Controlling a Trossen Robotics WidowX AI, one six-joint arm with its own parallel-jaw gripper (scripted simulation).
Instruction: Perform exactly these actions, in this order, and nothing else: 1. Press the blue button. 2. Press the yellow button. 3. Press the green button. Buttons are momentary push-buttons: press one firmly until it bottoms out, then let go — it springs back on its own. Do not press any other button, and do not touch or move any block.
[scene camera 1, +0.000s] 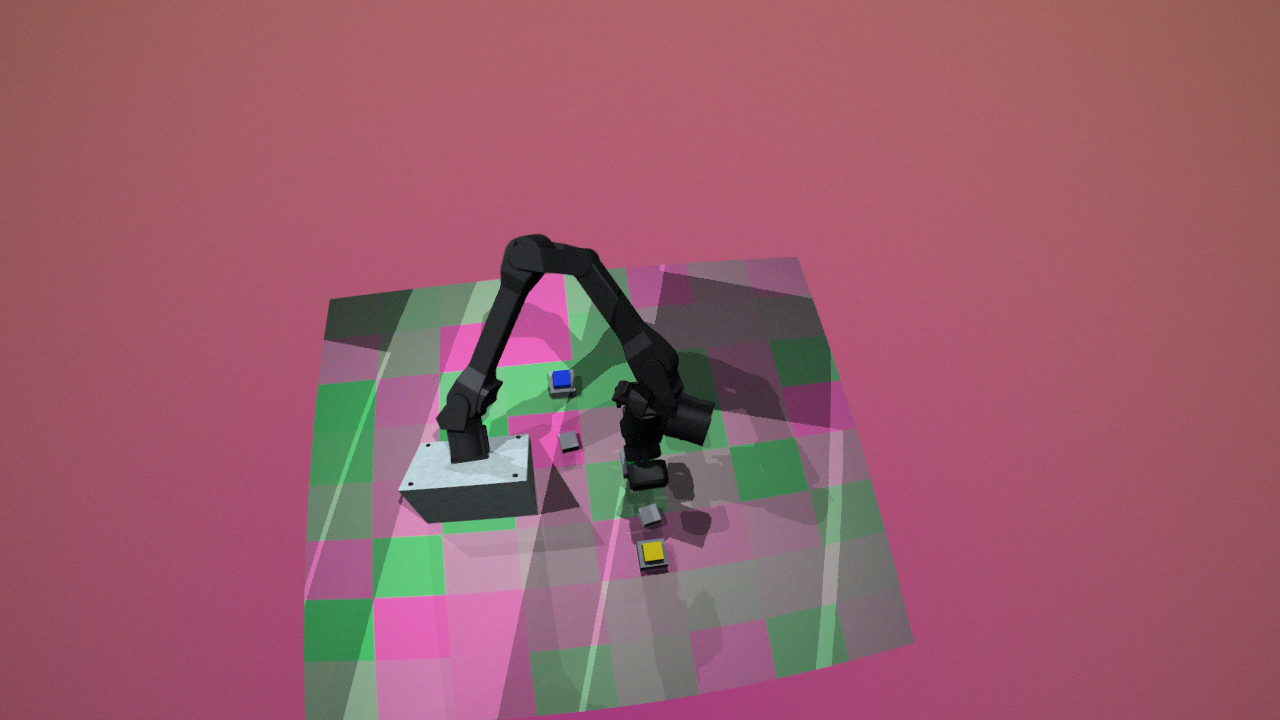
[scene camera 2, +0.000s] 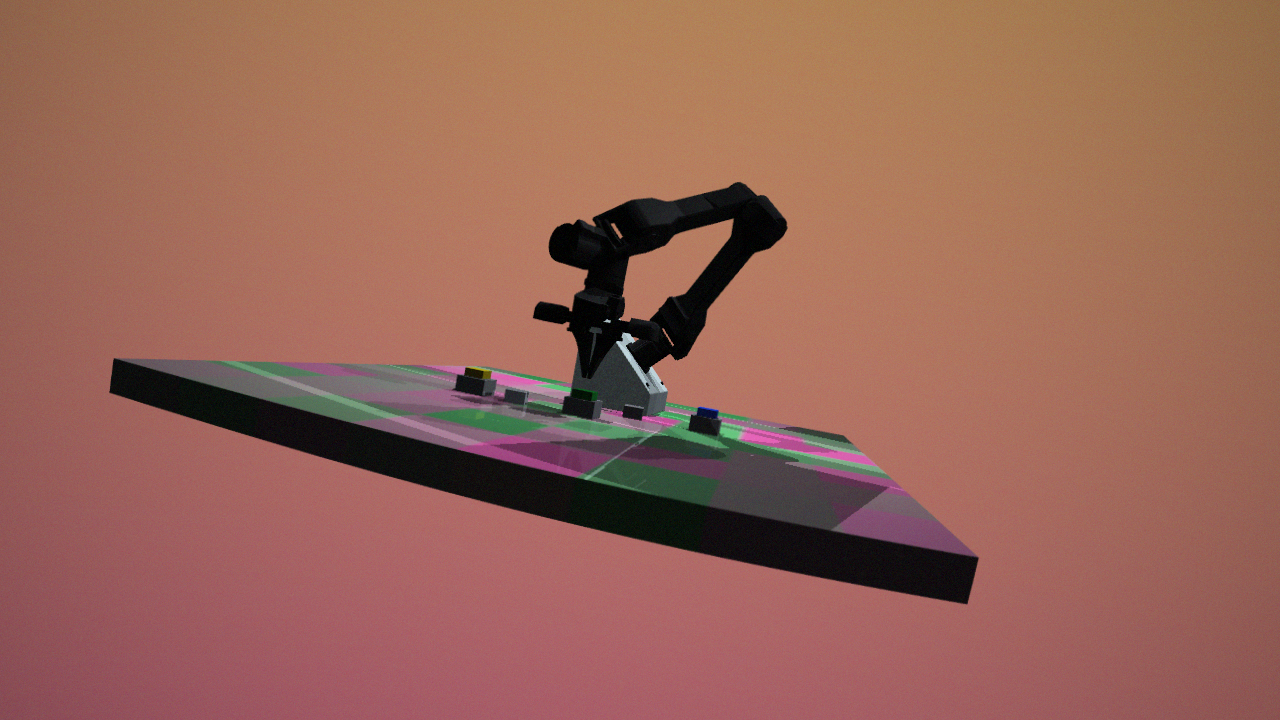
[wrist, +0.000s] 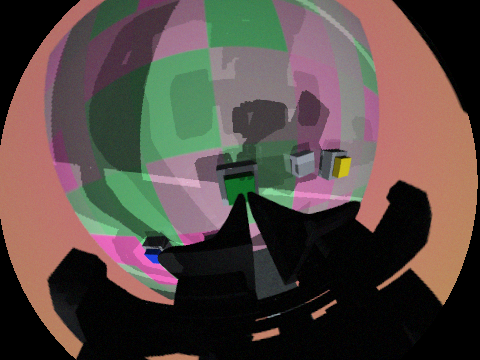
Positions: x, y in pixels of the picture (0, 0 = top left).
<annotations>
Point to my gripper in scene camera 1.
638, 453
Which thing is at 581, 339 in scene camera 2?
My gripper.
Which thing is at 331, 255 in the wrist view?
My gripper.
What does my gripper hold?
Nothing.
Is my gripper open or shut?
Shut.
</annotations>
